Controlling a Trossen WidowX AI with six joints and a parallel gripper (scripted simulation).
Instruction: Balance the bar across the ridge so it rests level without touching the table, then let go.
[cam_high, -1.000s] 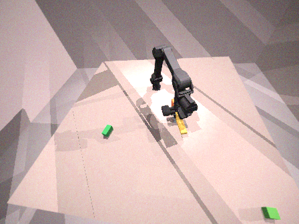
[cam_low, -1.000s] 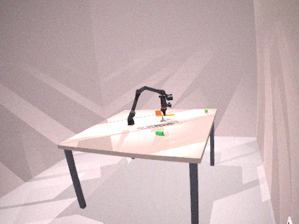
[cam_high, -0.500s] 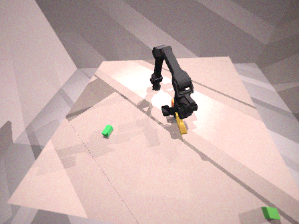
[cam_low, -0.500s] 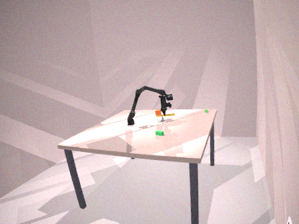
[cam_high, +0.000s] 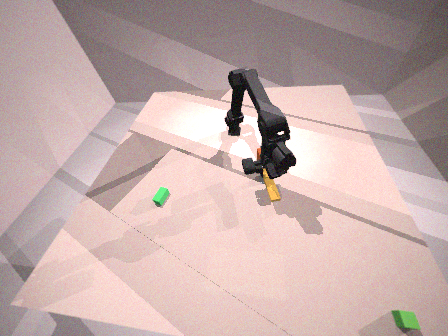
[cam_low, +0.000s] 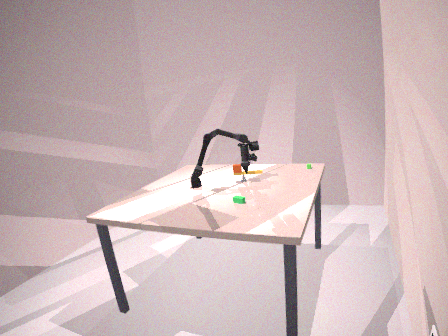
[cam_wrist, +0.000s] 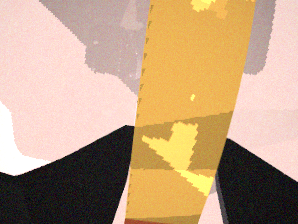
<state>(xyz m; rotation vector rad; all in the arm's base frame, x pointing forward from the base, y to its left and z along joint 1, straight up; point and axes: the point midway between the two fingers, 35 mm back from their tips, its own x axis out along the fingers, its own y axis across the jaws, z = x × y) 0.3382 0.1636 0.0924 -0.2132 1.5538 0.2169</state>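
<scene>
Now: the grey piece 3 cm behind my gripper tip, 1 cm to the right of it and 6 cm below it.
</scene>
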